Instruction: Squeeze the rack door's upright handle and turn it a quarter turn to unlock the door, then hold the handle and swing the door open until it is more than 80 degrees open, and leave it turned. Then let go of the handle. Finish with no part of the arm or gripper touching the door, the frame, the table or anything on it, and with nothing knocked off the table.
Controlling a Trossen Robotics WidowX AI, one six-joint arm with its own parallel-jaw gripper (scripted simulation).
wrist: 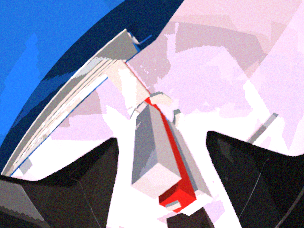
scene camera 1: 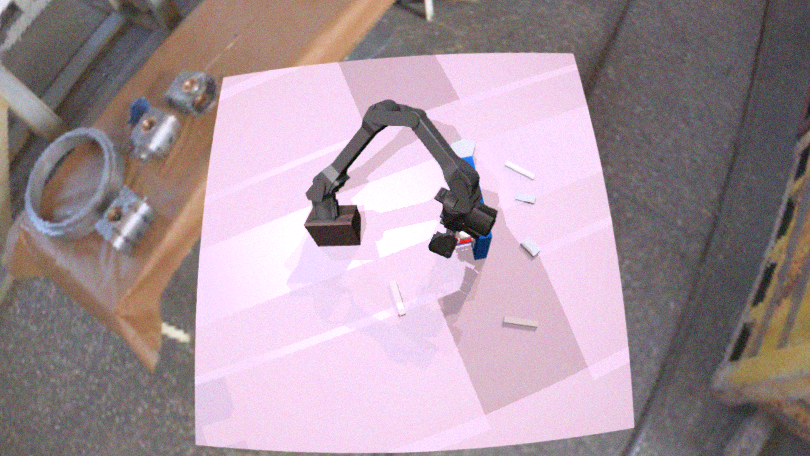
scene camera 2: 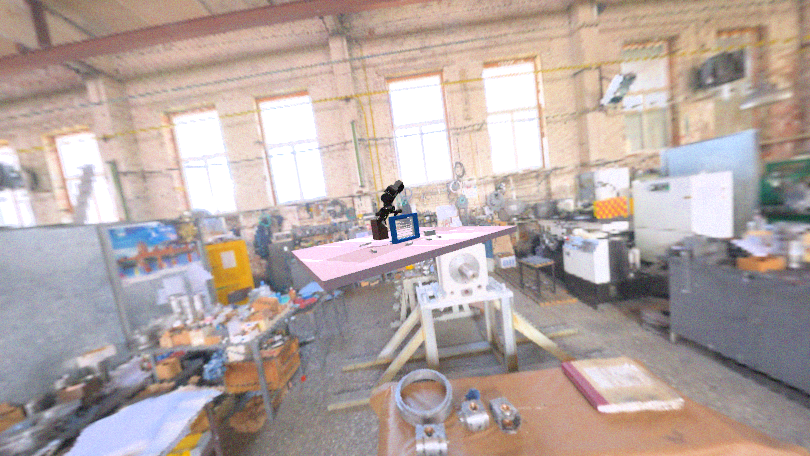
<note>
My gripper is open, with nothing in its grasp. Further things: a rack.
My gripper shows as well in the wrist view.
</note>
